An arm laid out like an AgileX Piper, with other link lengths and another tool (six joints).
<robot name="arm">
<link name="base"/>
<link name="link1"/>
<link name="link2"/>
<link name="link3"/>
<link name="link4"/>
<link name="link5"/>
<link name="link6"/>
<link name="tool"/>
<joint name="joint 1" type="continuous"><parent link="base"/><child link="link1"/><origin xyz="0 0 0.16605" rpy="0 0 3.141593"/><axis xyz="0 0 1"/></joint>
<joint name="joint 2" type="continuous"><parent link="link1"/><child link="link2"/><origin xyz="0 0 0" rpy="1.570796 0 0"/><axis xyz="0 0 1"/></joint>
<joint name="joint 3" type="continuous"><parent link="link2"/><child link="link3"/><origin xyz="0.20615 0.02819 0" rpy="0 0 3.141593"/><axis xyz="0 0 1"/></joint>
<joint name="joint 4" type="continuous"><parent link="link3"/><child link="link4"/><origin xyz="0.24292 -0.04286 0" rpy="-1.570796 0 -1.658"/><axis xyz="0 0 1"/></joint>
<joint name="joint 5" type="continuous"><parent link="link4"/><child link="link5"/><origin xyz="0 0 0" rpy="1.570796 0 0"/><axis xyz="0 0 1"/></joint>
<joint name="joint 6" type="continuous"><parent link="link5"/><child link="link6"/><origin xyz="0 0.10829 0" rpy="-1.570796 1.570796 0"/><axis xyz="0 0 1"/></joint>
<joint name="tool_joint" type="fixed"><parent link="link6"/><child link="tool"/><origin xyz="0.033 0.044 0.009" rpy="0.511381 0 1.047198"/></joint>
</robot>
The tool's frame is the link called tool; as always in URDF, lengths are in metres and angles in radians. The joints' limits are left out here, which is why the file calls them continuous.
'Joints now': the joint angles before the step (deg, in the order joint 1, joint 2, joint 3, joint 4, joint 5, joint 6). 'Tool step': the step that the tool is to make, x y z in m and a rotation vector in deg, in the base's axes. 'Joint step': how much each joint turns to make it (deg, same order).
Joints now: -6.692, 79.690, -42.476, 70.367, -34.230, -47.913
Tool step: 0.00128, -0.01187, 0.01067, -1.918, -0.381, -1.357
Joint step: -2.013, 0.052, -1.967, 0.051, 0.054, -2.385
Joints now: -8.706, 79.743, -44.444, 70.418, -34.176, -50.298
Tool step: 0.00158, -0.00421, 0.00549, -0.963, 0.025, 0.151
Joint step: -0.757, -0.002, -1.028, -0.171, 0.599, -1.336
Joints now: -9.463, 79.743, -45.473, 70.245, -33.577, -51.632
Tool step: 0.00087, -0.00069, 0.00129, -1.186, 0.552, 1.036
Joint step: -0.055, 0.000, 0.001, -1.316, 0.435, -0.380
